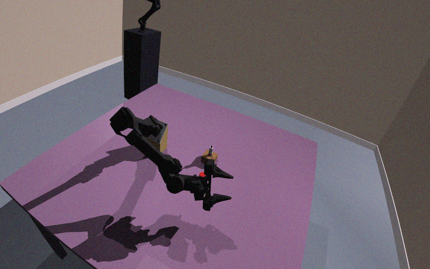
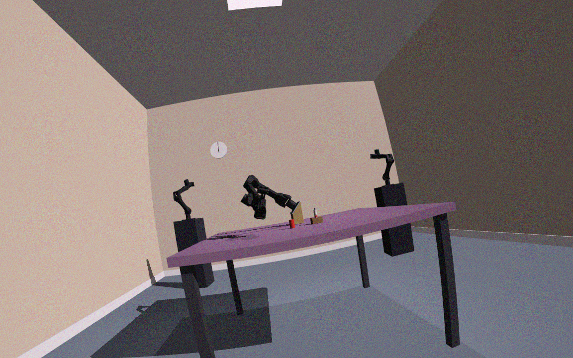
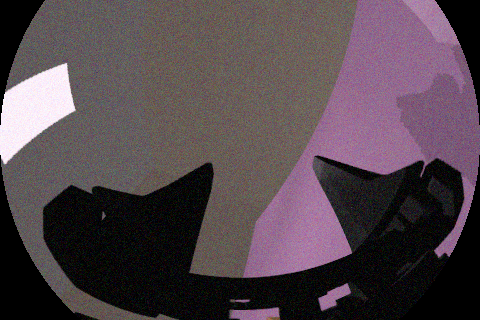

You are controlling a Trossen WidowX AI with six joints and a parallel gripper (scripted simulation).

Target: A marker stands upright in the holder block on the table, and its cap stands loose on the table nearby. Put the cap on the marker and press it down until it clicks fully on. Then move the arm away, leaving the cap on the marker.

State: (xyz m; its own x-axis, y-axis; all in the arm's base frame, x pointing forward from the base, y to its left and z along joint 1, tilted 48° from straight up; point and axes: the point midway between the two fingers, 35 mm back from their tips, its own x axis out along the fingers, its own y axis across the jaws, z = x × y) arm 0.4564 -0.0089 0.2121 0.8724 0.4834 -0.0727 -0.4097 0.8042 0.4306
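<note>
Right now the red cap is 18 cm behind my gripper tip, 11 cm to the left of it and 17 cm below it.
</note>
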